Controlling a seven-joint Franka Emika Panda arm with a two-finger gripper.
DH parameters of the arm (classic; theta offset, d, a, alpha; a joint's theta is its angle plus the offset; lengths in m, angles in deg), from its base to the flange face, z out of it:
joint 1: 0 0.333 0 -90
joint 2: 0 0 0 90
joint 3: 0 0.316 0.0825 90
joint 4: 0 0 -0.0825 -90
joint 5: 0 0.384 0 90
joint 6: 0 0 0.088 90
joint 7: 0 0.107 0 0
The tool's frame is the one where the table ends.
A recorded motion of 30 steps. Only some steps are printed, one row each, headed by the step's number.
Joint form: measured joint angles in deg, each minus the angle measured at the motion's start. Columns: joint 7, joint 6, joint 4, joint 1, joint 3, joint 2, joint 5.
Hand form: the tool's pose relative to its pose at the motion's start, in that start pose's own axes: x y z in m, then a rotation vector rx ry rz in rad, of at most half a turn. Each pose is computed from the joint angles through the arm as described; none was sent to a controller.
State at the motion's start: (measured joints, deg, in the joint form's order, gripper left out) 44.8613 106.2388 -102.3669 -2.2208 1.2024 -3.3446 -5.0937
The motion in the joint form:
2: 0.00 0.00 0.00 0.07 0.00 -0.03 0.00
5: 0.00 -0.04 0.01 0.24 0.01 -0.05 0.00
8: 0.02 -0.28 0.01 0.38 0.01 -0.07 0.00
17: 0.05 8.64 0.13 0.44 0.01 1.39 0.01
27: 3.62 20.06 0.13 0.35 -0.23 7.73 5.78
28: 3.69 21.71 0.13 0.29 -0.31 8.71 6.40
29: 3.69 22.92 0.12 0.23 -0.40 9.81 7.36
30: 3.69 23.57 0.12 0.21 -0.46 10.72 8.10
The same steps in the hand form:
2: -0.0005 -0.0004 -0.0004 0.0005 0.0004 -0.0012
5: -0.0018 -0.0016 -0.0007 0.0009 0.0002 -0.0042
8: -0.0030 -0.0022 -0.0007 -0.0015 -0.0026 -0.0063
17: 0.0103 -0.0179 -0.0014 0.0935 0.0898 -0.0085
27: 0.0312 -0.0462 0.0463 0.2238 0.0796 0.1015
28: 0.0349 -0.0489 0.0542 0.2380 0.0811 0.1115
29: 0.0381 -0.0513 0.0644 0.2483 0.0724 0.1236
30: 0.0399 -0.0532 0.0734 0.2519 0.0616 0.1323

